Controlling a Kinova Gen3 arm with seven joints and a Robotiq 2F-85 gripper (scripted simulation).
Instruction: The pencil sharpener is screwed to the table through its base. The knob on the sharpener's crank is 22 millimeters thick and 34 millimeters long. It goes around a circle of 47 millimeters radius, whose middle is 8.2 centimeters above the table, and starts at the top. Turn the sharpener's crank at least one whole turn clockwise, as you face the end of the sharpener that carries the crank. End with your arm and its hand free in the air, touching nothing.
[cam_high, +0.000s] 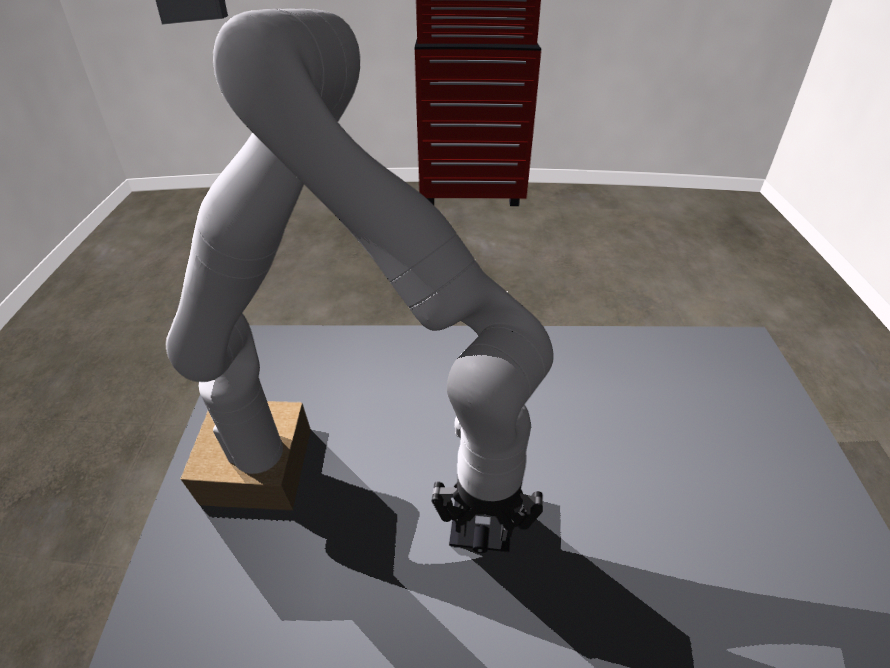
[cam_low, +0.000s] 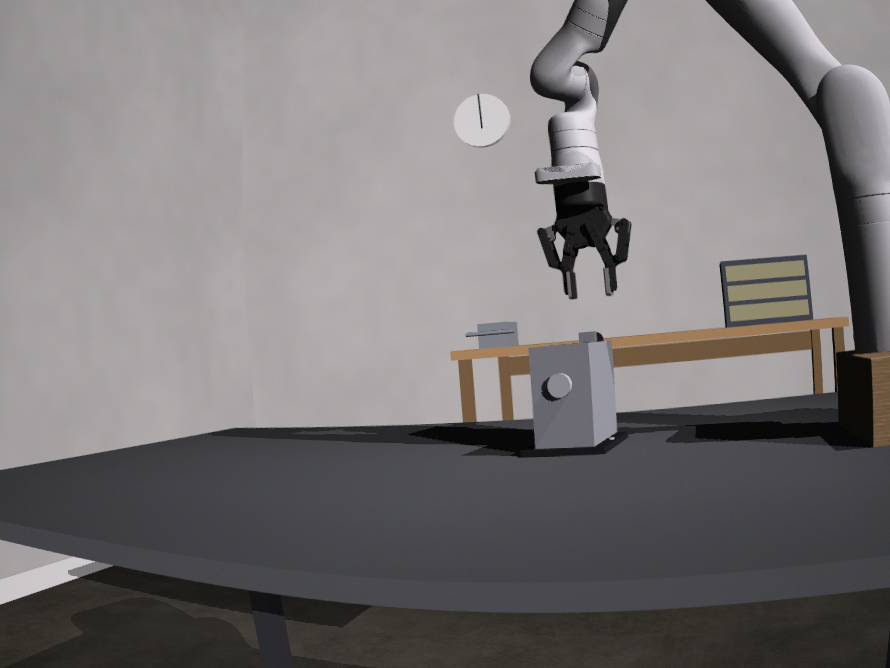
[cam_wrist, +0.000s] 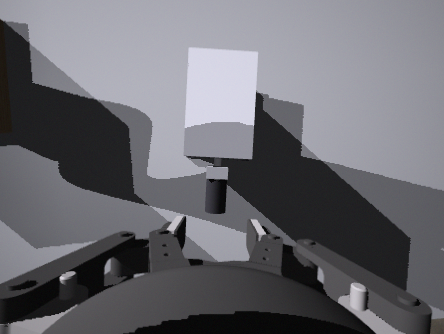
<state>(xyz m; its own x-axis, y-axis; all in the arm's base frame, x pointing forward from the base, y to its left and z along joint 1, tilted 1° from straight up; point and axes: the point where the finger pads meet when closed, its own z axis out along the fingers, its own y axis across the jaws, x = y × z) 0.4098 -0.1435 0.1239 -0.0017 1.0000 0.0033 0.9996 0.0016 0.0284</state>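
My hand is 8 cm above the crank knob and 2 cm to the right of it. Round my hand: sharpener crank 8 cm below, 2 cm to the left.
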